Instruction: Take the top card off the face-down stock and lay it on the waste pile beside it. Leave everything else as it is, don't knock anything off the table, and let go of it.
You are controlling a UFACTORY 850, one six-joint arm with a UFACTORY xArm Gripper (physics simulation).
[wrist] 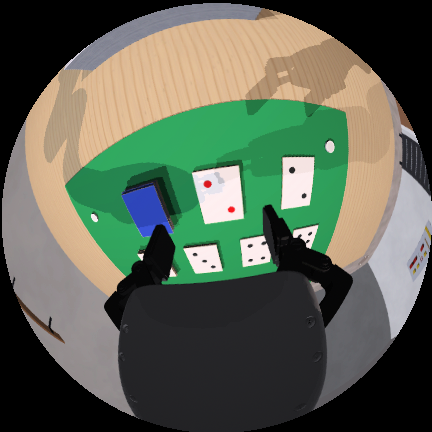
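The face-down stock [146, 206] is a blue-backed stack on the green mat, left of centre in the wrist view. Its top looks blue all over, with a lighter blue strip along the near edge. The waste pile [220, 194] lies beside it to the right, white and face up with two red dots. My gripper [214, 227] is open and empty. Its left finger shows just in front of the stock's near edge, and its right finger is to the right of the waste pile's near corner. The height of the fingers above the cards is hard to tell.
A white card [298, 182] with two black dots lies right of the waste pile. A row of dotted cards [203, 258] [255, 251] lies nearer, partly behind the fingers. White discs [330, 146] [94, 217] lie on the green mat [200, 130], which rests on a wooden table [165, 75].
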